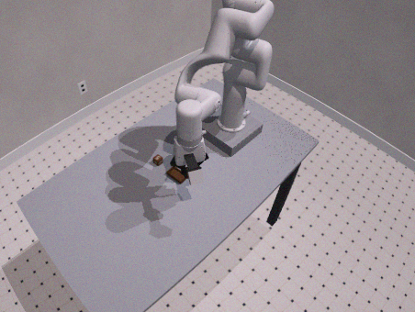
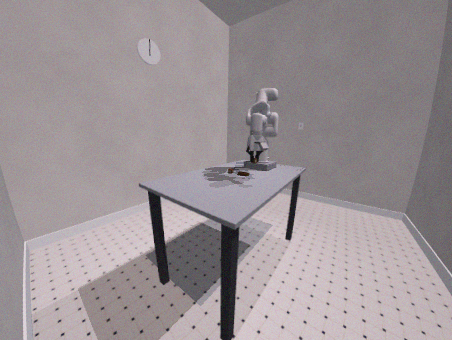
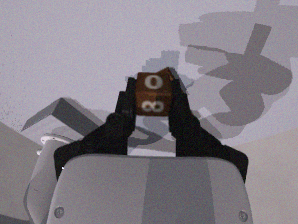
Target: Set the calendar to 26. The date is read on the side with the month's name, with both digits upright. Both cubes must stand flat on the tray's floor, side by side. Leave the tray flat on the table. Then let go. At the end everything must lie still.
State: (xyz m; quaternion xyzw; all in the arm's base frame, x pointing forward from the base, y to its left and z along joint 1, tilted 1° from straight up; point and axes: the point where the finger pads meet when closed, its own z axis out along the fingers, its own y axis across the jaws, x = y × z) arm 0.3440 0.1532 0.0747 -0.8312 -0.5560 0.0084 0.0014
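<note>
The brown wooden tray lies 12 cm below my hand, 9 cm to the right of it and 1 cm behind it. Also, from my hand: brown cube (1 cm below).
</note>
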